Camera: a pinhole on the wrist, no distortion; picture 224 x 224 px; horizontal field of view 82.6 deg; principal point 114.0 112.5 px. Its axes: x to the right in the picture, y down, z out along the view. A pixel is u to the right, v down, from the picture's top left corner.
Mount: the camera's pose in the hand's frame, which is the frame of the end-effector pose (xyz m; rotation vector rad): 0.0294 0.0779 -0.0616 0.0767 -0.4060 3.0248
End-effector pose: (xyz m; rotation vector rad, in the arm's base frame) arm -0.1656 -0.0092 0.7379 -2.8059 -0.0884 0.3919
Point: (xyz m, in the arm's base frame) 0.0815 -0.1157 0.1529
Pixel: 27.0 6.9
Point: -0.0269 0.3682 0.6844
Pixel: outside the picture
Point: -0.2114 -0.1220 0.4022
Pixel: 126.9 20.3
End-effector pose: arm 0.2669 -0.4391 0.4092 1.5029 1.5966 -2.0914
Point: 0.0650 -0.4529 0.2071
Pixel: outside the picture
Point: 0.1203 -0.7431 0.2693
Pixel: 119.7 55.3
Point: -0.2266 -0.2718 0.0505
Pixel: outside the picture
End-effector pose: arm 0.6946 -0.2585 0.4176 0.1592 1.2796 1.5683
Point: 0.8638 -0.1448 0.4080
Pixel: 119.5 161.8
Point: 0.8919 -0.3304 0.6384
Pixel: outside the picture
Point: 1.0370 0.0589 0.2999
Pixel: 84.2 162.4
